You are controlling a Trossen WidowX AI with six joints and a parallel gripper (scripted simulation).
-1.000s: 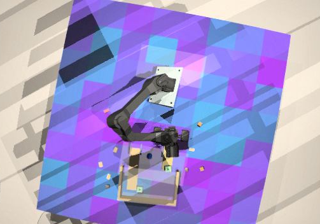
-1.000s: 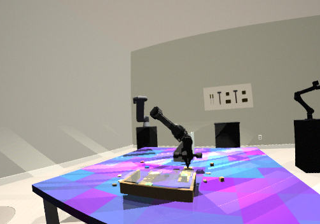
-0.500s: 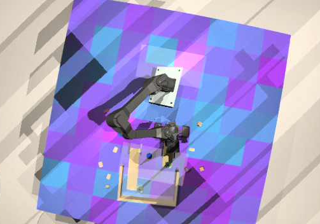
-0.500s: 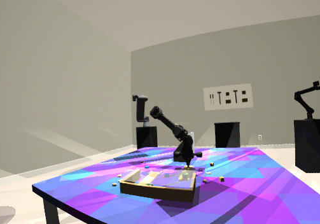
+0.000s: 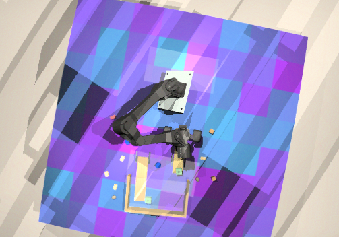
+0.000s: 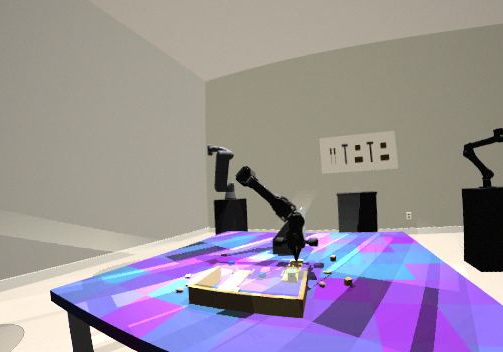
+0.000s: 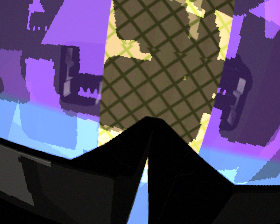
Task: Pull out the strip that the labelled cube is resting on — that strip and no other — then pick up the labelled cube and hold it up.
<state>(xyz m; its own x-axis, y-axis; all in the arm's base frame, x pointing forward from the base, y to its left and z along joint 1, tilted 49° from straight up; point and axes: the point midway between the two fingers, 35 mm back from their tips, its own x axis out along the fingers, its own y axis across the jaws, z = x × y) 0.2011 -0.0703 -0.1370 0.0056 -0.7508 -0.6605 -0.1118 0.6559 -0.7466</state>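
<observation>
Now: gripper tip 90 mm short of the yellow cross-hatched strip and 10 mm to the right of it. Also, from my gripper tip: red piece: 380 mm to the right, 10 mm behind.
</observation>
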